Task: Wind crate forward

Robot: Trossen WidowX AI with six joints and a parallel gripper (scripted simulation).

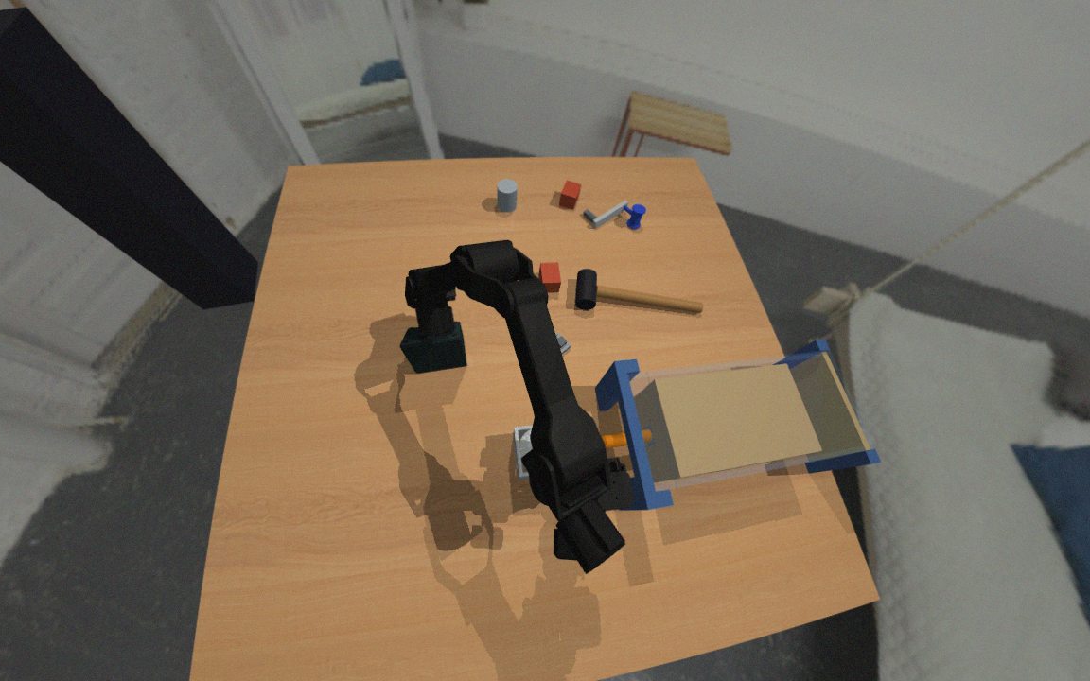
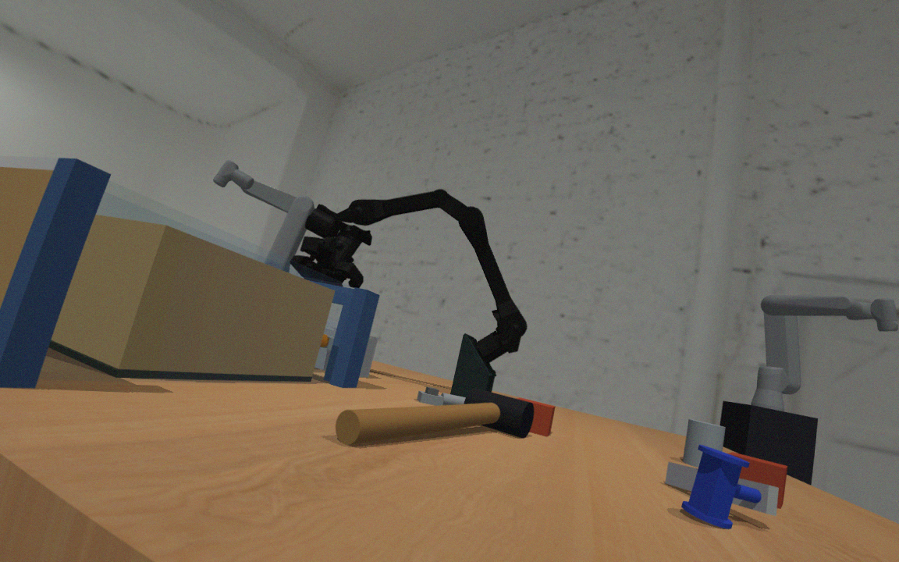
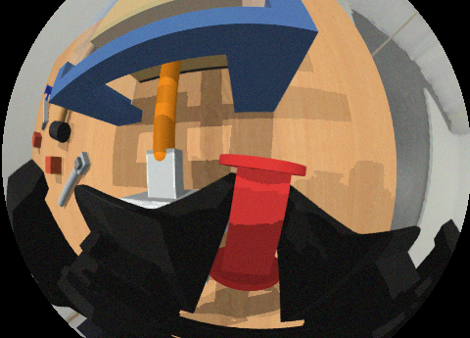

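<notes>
Now: the red-knobbed winch handle 40 mm to the left of my gripper tip, 30 mm behind it and 20 mm below it. From my gripper tip the other things lie so: winch: 100 mm below, 90 mm to the left, 70 mm behind; red knob: 20 mm behind; blue steel frame: 100 mm ahead, 80 mm to the left, 20 mm below.
</notes>
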